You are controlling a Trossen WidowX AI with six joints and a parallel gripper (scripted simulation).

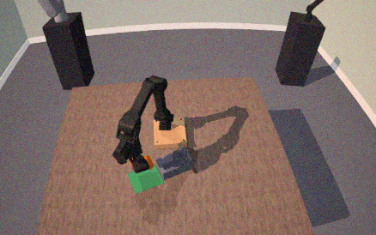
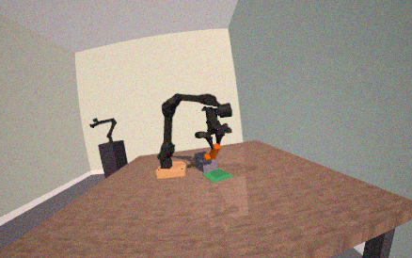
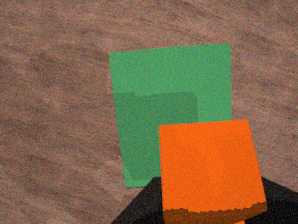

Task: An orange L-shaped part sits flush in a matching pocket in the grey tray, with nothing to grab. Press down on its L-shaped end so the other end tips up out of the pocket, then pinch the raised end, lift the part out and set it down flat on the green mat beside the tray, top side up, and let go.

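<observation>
My gripper tip is now 17 cm above the green mat, 2 cm to the right of it and 1 cm past it. From my gripper tip the other things lie so: orange part 3 cm below, 3 cm behind, 2 cm to the left.
</observation>
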